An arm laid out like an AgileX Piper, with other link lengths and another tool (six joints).
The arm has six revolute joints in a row. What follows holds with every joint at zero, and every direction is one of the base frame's. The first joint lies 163.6 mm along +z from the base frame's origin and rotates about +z. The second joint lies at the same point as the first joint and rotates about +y. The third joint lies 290.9 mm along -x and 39.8 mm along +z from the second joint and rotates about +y. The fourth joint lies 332.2 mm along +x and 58.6 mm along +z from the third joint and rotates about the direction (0.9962, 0, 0.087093). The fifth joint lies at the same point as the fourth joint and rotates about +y. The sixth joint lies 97.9 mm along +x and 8.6 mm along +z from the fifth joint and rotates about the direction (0.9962, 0, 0.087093). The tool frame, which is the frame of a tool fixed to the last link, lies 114.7 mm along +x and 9.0 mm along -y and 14.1 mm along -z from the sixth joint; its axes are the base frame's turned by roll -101.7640, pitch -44.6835 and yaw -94.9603 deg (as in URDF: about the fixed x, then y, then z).
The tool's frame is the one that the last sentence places.
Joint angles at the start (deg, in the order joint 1, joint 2, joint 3, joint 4, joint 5, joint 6):
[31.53 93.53 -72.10 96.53 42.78 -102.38]
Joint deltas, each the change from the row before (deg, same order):
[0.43 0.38 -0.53 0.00 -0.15 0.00]
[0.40 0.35 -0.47 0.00 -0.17 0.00]
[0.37 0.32 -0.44 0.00 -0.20 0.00]
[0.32 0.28 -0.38 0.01 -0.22 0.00]
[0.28 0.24 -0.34 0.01 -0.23 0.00]
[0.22 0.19 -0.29 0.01 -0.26 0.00]
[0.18 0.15 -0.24 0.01 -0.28 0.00]
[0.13 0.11 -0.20 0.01 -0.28 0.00]
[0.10 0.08 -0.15 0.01 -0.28 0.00]
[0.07 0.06 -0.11 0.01 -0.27 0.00]
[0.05 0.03 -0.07 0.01 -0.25 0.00]
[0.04 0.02 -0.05 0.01 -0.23 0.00]
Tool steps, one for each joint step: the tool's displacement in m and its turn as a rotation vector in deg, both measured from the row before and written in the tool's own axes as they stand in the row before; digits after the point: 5 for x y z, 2 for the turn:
[-0.00044 -0.00302 0.00265 0.23 -0.10 -0.20]
[-0.00051 -0.00263 0.00250 0.18 -0.09 -0.17]
[-0.00035 -0.00236 0.00232 0.13 -0.05 -0.15]
[-0.00022 -0.00190 0.00206 0.08 -0.02 -0.11]
[-0.00006 -0.00163 0.00179 0.04 0.01 -0.10]
[0.00026 -0.00117 0.00144 -0.02 0.07 -0.07]
[0.00039 -0.00081 0.00119 -0.07 0.10 -0.05]
[0.00061 -0.00049 0.00089 -0.10 0.13 -0.03]
[0.00059 -0.00020 0.00071 -0.13 0.13 -0.01]
[0.00058 0.00008 0.00057 -0.15 0.13 0.01]
[0.00054 0.00018 0.00038 -0.15 0.13 0.02]
[0.00047 0.00024 0.00031 -0.15 0.12 0.02]

